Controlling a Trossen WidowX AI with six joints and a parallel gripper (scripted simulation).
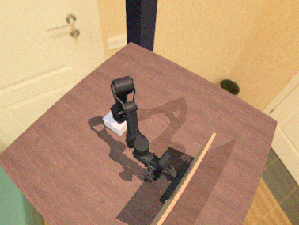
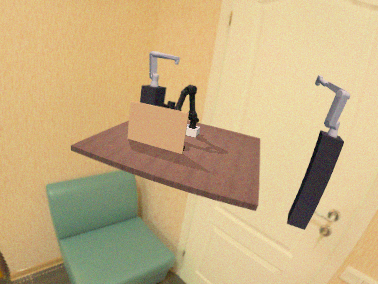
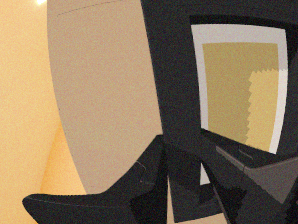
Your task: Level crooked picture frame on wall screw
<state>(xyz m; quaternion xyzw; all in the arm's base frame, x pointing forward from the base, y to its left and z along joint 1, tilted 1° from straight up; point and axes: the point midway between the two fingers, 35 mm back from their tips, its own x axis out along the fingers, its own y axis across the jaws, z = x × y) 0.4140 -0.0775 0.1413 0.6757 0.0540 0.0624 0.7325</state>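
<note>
The picture frame is 10 mm ahead of my gripper tip, 10 mm to the right of it and 50 mm below it. The rest, counted from my gripper tip: wall panel 20 mm ahead, 10 mm to the right, 60 mm below.
</note>
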